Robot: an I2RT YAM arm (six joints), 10 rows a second.
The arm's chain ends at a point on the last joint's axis. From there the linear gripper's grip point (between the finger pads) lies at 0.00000 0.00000 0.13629 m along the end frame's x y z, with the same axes.
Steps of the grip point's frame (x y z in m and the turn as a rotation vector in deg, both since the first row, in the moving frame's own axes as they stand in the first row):
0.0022, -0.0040, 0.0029, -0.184, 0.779, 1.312
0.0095, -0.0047, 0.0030, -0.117, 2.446, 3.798
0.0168, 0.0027, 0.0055, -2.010, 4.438, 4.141
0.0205, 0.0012, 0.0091, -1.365, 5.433, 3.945
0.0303, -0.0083, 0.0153, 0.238, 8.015, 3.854
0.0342, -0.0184, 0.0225, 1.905, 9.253, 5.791
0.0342, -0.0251, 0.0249, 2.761, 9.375, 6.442
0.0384, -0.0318, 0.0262, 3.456, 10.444, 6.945
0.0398, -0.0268, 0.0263, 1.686, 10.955, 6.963
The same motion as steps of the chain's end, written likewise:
0.0004, -0.0045, 0.0029, -0.184, 0.779, 1.312
0.0037, -0.0052, 0.0031, -0.117, 2.446, 3.798
0.0064, -0.0025, 0.0060, -2.010, 4.438, 4.141
0.0077, -0.0025, 0.0098, -1.365, 5.433, 3.945
0.0113, -0.0084, 0.0166, 0.238, 8.015, 3.854
0.0121, -0.0150, 0.0243, 1.905, 9.253, 5.791
0.0117, -0.0198, 0.0269, 2.761, 9.375, 6.442
0.0133, -0.0251, 0.0287, 3.456, 10.444, 6.945
0.0137, -0.0244, 0.0288, 1.686, 10.955, 6.963

